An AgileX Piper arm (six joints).
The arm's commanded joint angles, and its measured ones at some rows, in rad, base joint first. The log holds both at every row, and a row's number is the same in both.
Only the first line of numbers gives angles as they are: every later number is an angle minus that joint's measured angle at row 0.
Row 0, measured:
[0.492, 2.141, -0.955, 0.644, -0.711, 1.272]
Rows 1 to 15, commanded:
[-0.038, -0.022, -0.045, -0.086, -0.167, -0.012]
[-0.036, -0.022, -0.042, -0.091, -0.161, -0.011]
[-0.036, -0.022, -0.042, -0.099, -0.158, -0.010]
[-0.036, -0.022, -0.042, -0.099, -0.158, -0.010]
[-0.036, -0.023, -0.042, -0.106, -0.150, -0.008]
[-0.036, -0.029, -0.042, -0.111, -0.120, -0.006]
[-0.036, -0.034, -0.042, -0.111, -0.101, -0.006]
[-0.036, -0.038, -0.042, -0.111, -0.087, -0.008]
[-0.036, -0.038, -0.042, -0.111, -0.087, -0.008]
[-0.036, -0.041, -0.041, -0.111, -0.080, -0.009]
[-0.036, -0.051, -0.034, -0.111, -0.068, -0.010]
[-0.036, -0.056, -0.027, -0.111, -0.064, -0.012]
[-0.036, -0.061, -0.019, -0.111, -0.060, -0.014]
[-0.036, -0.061, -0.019, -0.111, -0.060, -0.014]
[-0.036, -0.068, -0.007, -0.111, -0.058, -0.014]
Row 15, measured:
[-0.020, -0.033, 0.012, -0.063, 0.066, 0.002]
